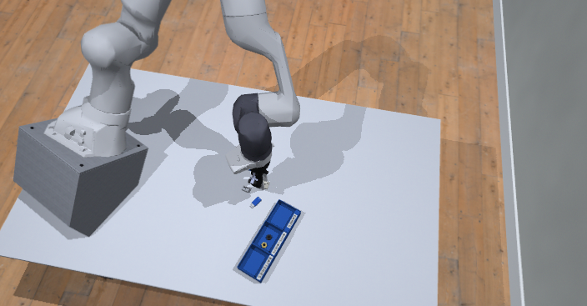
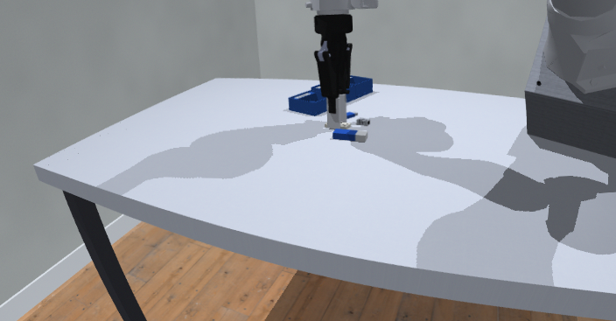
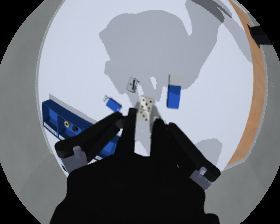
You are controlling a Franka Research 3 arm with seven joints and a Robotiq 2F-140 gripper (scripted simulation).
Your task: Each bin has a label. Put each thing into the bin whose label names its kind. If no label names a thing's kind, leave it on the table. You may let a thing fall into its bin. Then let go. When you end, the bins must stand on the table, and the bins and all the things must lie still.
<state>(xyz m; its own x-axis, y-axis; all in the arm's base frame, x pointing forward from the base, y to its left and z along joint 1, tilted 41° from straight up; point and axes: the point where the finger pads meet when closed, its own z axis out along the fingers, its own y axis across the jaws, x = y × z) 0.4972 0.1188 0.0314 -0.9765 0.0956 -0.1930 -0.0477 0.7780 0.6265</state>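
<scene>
The cream domino is 30 mm below my hand. From my hand the other things lie so: white eraser (60 mm behind, 40 mm to the left, 30 mm below); grey block (50 mm behind, 40 mm to the right, 30 mm below); blue block (70 mm to the right, 30 mm below).
</scene>
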